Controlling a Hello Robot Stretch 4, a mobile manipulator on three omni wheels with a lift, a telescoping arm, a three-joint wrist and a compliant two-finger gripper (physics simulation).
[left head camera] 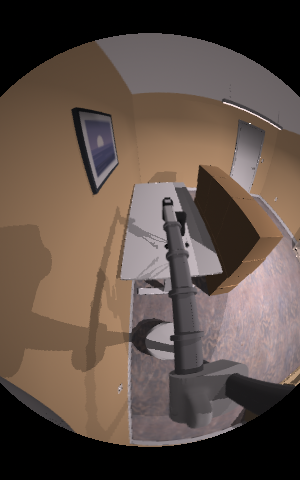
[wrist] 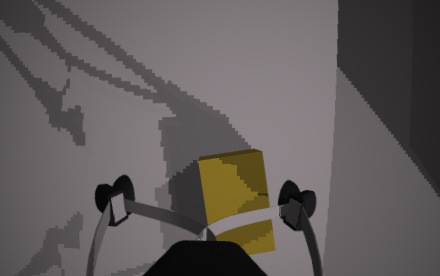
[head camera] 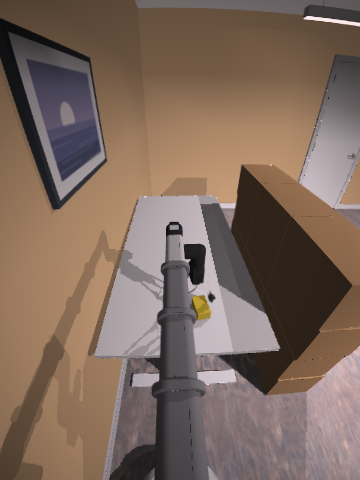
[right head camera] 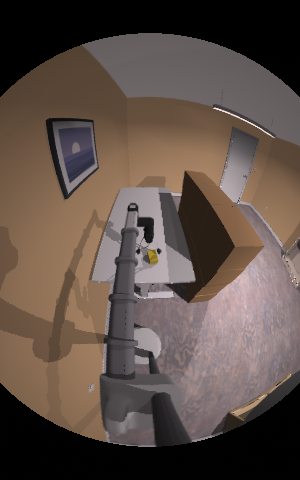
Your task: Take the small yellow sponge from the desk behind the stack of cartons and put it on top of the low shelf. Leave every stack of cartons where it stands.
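Places are measured from the robot's base along level axes (x ahead, y right, z down), in centimetres.
Where they show: gripper, between the fingertips: [wrist: 207, 194] [head camera: 194, 301] [right head camera: 148, 252]; robot's base, origin of its link: [left head camera: 165, 339] [right head camera: 140, 344].
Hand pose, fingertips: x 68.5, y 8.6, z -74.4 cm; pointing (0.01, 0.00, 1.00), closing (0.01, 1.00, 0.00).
Observation:
Each offset is from my fingertips to the top centre of the thing. Level surfaces: height alone.
The small yellow sponge {dx -1.3, dy +3.0, dz +0.6 cm} [head camera: 201, 307] [right head camera: 152, 257] [wrist: 232, 185] lies on the white desk {dz +5.1 cm} [head camera: 250, 330] [left head camera: 205, 265] [right head camera: 175, 270] [wrist: 280, 75]; the arm hides it in the left head view. My gripper [right head camera: 148, 251] [wrist: 207, 194] points down over the desk and is open. In the wrist view its fingertips stand apart on either side of the sponge, which is nearer the right fingertip, and the finger bands cross in front of it. No finger touches its sides. The height between them is hard to tell. The stack of cartons {dx +1.7, dy +62.7, dz -30.8 cm} [head camera: 280, 240] [left head camera: 230, 215] [right head camera: 210, 235] stands upright right of the desk.
The extended arm [head camera: 177, 345] [left head camera: 182, 280] [right head camera: 122, 310] reaches over the desk. A wall with a framed picture [head camera: 65, 120] runs along the left. A round white base [right head camera: 147, 345] is on the floor before the desk. I cannot identify the low shelf.

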